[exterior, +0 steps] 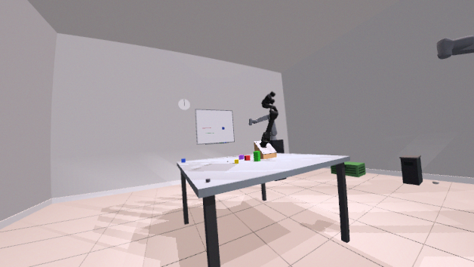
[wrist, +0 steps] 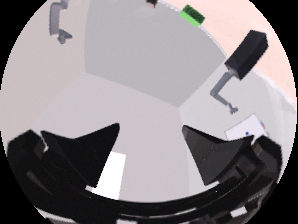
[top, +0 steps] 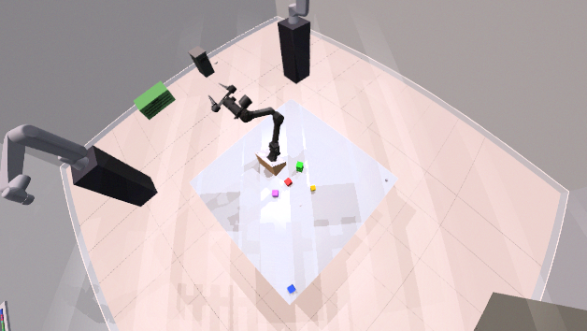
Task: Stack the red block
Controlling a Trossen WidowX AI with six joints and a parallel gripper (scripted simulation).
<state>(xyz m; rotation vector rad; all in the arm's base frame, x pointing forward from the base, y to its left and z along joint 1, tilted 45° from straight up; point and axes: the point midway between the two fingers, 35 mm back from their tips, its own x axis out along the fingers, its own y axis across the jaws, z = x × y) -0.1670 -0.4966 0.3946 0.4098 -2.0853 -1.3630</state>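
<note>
Right now my gripper tip is 73 cm above the red block, 48 cm short of it and 8 cm to the right of it. The rest, counted from my gripper tip: purple cube: 74 cm below, 48 cm ahead, 6 cm to the right; then blue cube: 109 cm ahead, 74 cm below, 43 cm to the right; then yellow cube: 74 cm below, 65 cm ahead, 19 cm to the left.
</note>
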